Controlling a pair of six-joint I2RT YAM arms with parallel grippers.
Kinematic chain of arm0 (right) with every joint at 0, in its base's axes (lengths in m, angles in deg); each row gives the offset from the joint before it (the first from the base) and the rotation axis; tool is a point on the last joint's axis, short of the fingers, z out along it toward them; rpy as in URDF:
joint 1: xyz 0 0 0.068 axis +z
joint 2: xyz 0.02 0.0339 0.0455 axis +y
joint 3: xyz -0.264 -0.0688 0 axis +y
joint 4: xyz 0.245 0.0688 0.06 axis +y
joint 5: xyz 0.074 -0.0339 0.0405 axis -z
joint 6: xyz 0.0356 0 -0.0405 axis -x
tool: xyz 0 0 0 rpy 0 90 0
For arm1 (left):
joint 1: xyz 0 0 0.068 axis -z
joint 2: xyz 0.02 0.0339 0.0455 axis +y
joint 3: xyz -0.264 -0.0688 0 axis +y
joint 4: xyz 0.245 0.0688 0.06 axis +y
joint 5: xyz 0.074 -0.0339 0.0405 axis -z
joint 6: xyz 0.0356 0 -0.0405 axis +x
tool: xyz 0 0 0 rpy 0 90 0
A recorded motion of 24 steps. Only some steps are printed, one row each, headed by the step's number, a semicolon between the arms.
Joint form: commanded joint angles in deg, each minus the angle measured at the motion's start. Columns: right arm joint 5, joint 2, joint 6, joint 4, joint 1, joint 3; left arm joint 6, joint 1, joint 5, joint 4, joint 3, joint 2.
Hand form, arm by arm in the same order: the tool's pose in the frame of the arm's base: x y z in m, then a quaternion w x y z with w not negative. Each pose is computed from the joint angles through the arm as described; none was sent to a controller.
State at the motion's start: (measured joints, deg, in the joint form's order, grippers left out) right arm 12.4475 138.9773 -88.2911 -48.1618 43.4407 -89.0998; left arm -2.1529 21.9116 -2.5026 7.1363 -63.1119 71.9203
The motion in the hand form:
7: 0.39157 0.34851 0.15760 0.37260 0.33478 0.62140 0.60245; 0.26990 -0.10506 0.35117 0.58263 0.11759 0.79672 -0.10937
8: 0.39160 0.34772 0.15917 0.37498 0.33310 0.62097 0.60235; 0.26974 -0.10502 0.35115 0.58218 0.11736 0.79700 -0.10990
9: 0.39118 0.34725 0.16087 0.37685 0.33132 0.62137 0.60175; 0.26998 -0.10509 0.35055 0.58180 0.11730 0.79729 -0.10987
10: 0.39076 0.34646 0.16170 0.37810 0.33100 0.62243 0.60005; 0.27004 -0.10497 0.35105 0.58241 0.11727 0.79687 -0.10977
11: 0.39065 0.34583 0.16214 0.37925 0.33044 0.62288 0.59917; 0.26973 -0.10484 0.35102 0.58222 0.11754 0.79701 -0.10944
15: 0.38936 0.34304 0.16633 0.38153 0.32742 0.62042 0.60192; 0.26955 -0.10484 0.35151 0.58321 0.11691 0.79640 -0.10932
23: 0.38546 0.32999 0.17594 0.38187 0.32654 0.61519 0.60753; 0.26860 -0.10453 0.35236 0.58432 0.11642 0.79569 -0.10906
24: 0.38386 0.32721 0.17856 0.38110 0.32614 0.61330 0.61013; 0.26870 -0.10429 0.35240 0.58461 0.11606 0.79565 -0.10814
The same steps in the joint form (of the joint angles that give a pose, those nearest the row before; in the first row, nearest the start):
7: 0.12 -3.81 1.76 -0.19 -0.92 2.07; -0.84 -0.34 0.08 1.13 1.24 -1.02
8: 0.12 -4.05 2.07 -0.27 -0.99 2.20; -0.91 -0.35 0.12 1.21 1.25 -1.05
9: 0.12 -4.36 2.39 -0.20 -1.00 2.35; -0.92 -0.35 0.12 1.13 1.32 -0.99
10: 0.19 -4.64 2.58 -0.02 -1.03 2.60; -0.89 -0.38 0.13 1.13 1.25 -0.99
11: 0.20 -4.79 2.75 0.00 -1.07 2.75; -0.85 -0.38 0.12 1.19 1.28 -1.06
15: -0.03 -5.69 3.04 -0.53 -1.21 3.58; -0.88 -0.35 0.03 1.13 1.26 -1.11
23: -0.98 -8.78 2.83 -1.74 -2.07 7.06; -0.88 -0.33 -0.06 1.20 1.28 -1.34
24: -1.23 -9.57 2.68 -2.13 -2.21 7.94; -0.84 -0.37 -0.14 1.18 1.28 -1.34

